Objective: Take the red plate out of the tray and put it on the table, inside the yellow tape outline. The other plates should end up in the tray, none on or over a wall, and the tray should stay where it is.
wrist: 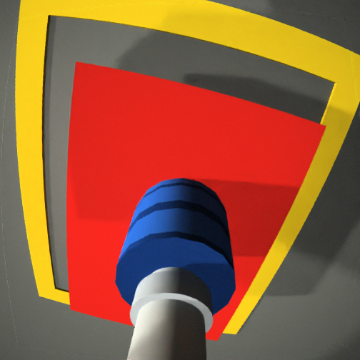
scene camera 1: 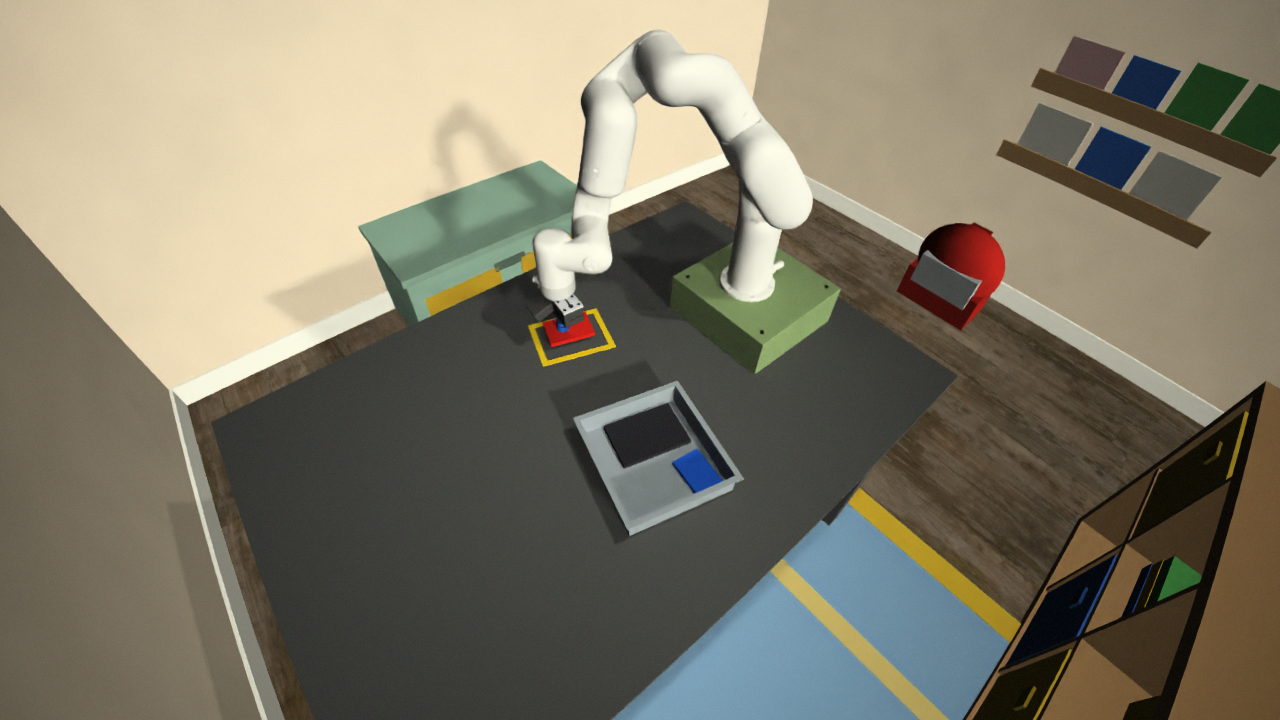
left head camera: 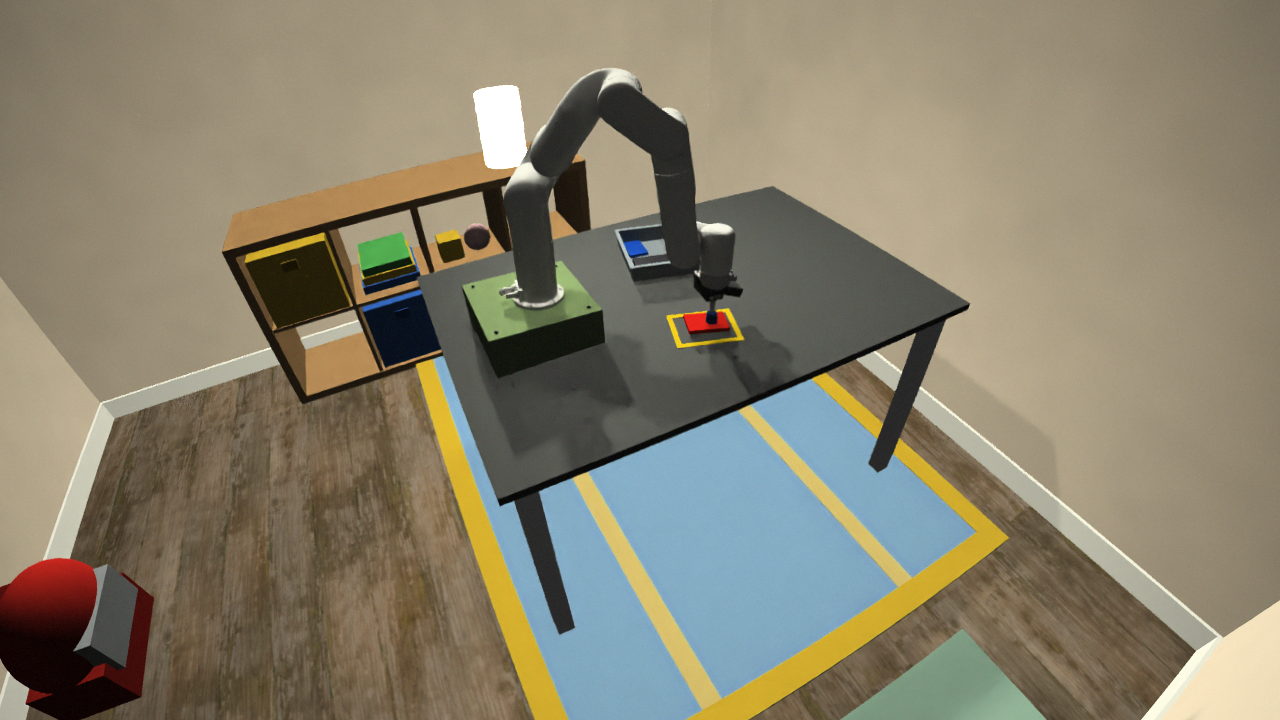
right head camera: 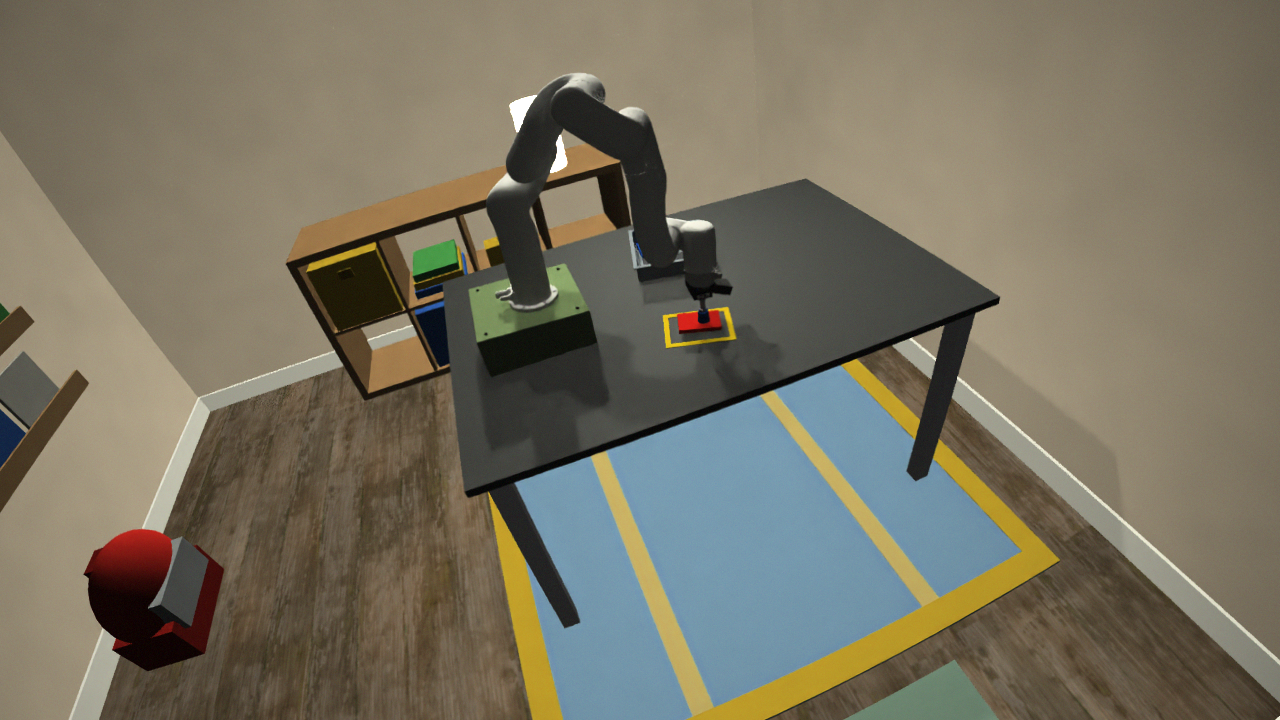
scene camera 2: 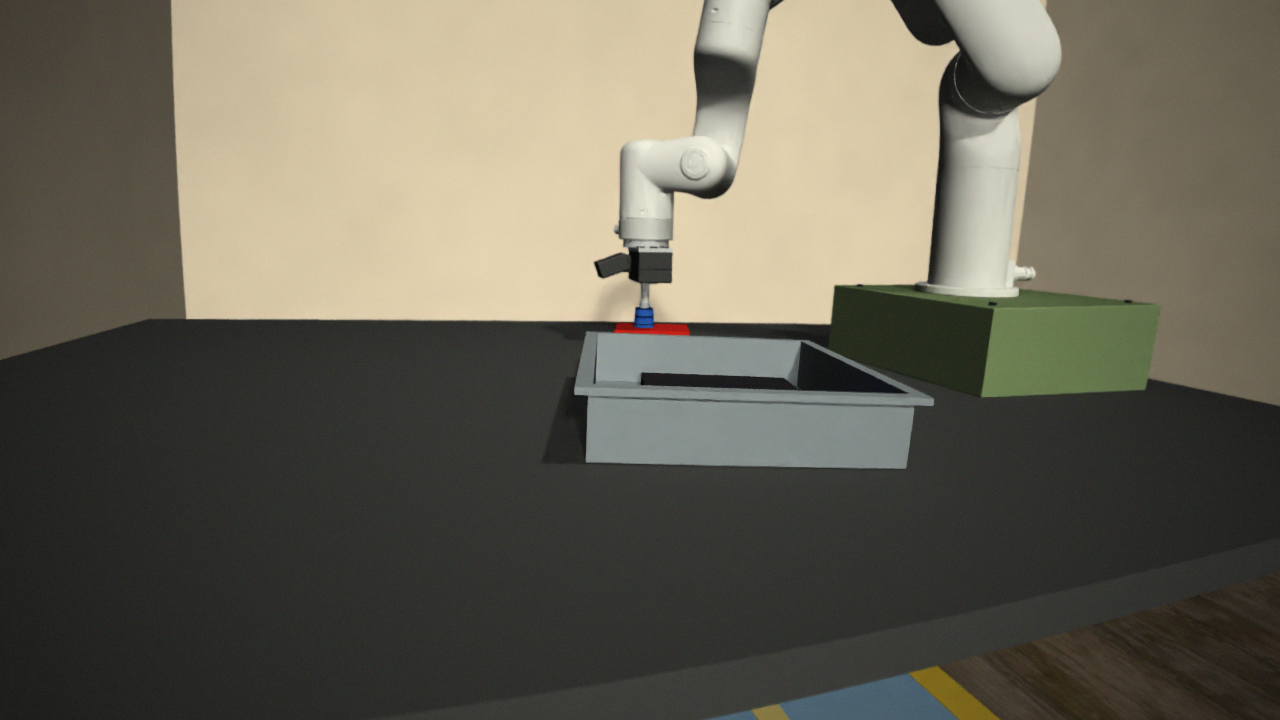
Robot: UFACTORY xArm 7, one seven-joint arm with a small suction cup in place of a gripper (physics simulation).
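Frame: origin at the arm's base, x left, y down, z back, level; centimetres.
Where they show: hand at its tool point: (scene camera 1: pixel 563 330) (left head camera: pixel 710 324) (right head camera: pixel 703 323) (scene camera 2: pixel 644 333); arm's base at its link origin: (scene camera 1: pixel 746 283) (left head camera: pixel 538 297) (right head camera: pixel 534 299) (scene camera 2: pixel 964 292).
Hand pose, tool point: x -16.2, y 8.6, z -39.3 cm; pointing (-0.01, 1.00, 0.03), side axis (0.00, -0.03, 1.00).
Observation:
Things, the pixels of their top centre, and the offset from my tool point. Level surfaces: height alone.
- red plate at its top centre: (scene camera 2: pixel 652 325) (scene camera 1: pixel 568 326) (right head camera: pixel 698 319) (left head camera: pixel 706 320) dx +0.5, dy -1.2, dz +1.0 cm
- black plate at its top centre: (scene camera 2: pixel 721 386) (scene camera 1: pixel 647 432) (left head camera: pixel 659 263) dx +33.2, dy +0.0, dz +0.5 cm
- blue plate at its top centre: (scene camera 1: pixel 698 471) (left head camera: pixel 634 247) dx +45.5, dy +0.2, dz +3.7 cm
- grey tray at its top centre: (scene camera 2: pixel 722 357) (scene camera 1: pixel 655 447) (right head camera: pixel 668 242) (left head camera: pixel 658 243) dx +38.6, dy -3.6, dz -1.6 cm
- dark table at its surface level: dy +1.4 cm
My suction cup (left head camera: pixel 711 318) (right head camera: pixel 703 317) (scene camera 1: pixel 562 327) (scene camera 2: pixel 643 319) (wrist: pixel 175 225) is on the top face of the red plate (left head camera: pixel 694 324) (right head camera: pixel 686 323) (scene camera 1: pixel 580 333) (scene camera 2: pixel 671 329) (wrist: pixel 175 135). The plate looks level, at or just above the table within the yellow tape outline (left head camera: pixel 674 331) (scene camera 1: pixel 580 355) (wrist: pixel 32 150). In the wrist view it overlaps the right and lower tape. Its underside is hidden, so contact with the table is unclear. A black plate (scene camera 1: pixel 647 436) (scene camera 2: pixel 716 380) and a blue plate (scene camera 1: pixel 697 471) (left head camera: pixel 636 248) lie inside the grey tray (scene camera 1: pixel 684 511) (scene camera 2: pixel 747 434).
The green base block (left head camera: pixel 546 344) (scene camera 1: pixel 725 331) (scene camera 2: pixel 1065 349) carries the arm and stands on the dark table (left head camera: pixel 832 268) (scene camera 1: pixel 402 501), beside the outline and tray. A shelf unit (left head camera: pixel 358 198) and a pale green cabinet (scene camera 1: pixel 465 214) stand off the table.

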